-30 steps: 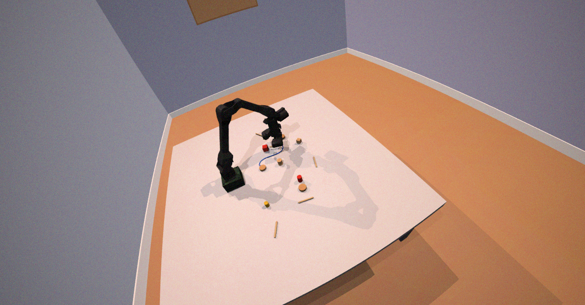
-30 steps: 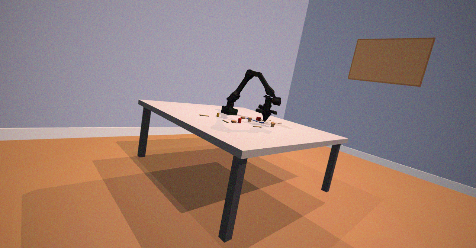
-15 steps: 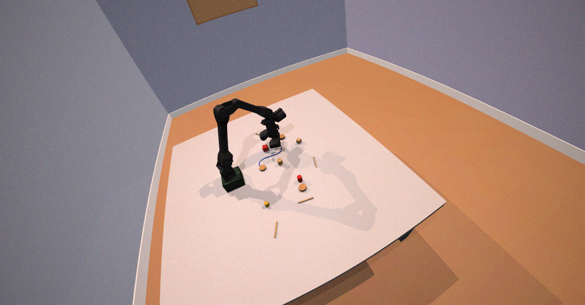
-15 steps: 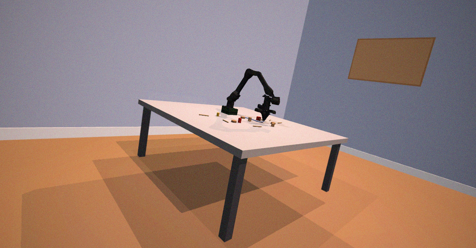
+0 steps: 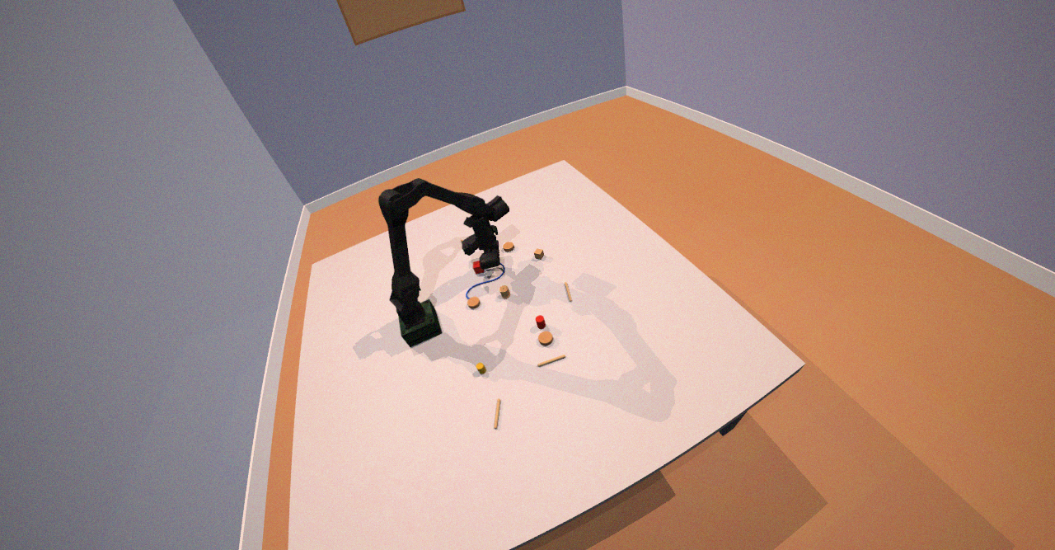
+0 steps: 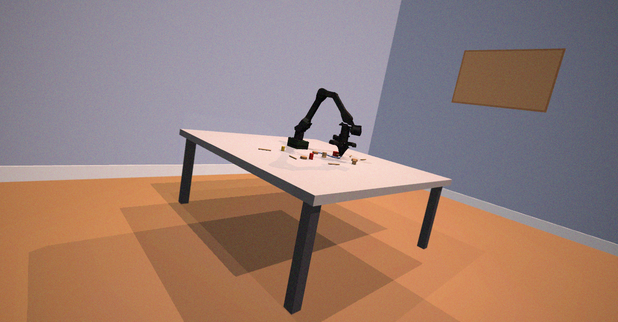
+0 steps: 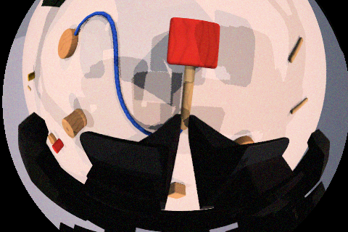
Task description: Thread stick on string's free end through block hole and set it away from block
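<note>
Right now the thin wooden stick is 10 mm behind my gripper tip. From my gripper tip the other things lie so: small wooden block (150 mm ahead, 30 mm to the right); wooden cylinder (140 mm to the right, 10 mm behind); red block (60 mm behind, 20 mm to the left).
</note>
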